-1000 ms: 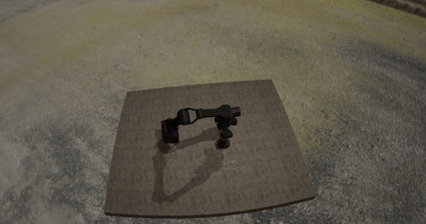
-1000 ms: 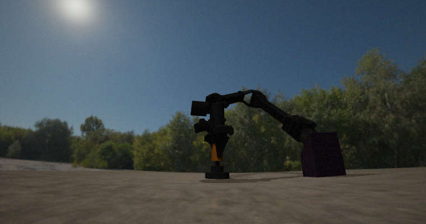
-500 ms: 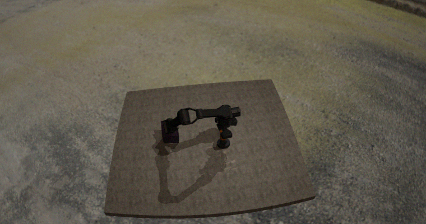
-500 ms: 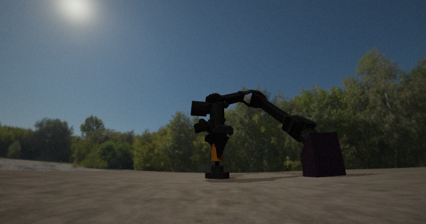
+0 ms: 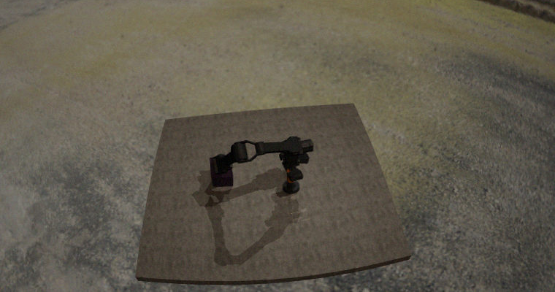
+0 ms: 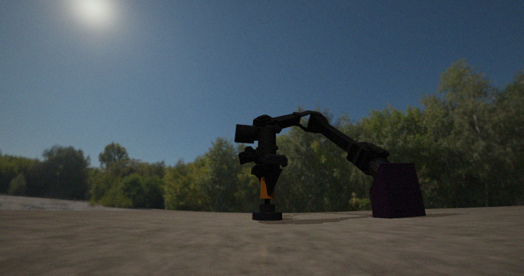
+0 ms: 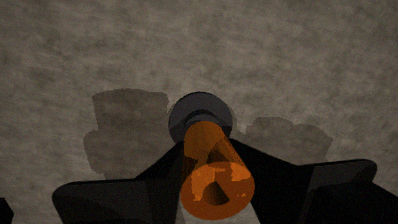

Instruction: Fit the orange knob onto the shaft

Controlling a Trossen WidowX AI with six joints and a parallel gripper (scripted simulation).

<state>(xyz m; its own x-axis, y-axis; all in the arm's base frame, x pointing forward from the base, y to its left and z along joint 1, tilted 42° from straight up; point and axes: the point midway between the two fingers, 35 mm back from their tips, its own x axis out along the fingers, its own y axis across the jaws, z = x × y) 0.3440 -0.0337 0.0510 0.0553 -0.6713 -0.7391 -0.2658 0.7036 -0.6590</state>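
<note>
My gripper tip is now 40 mm above the dark round pedestal. Also, from my gripper tip: orange knob: 20 mm above.
</note>
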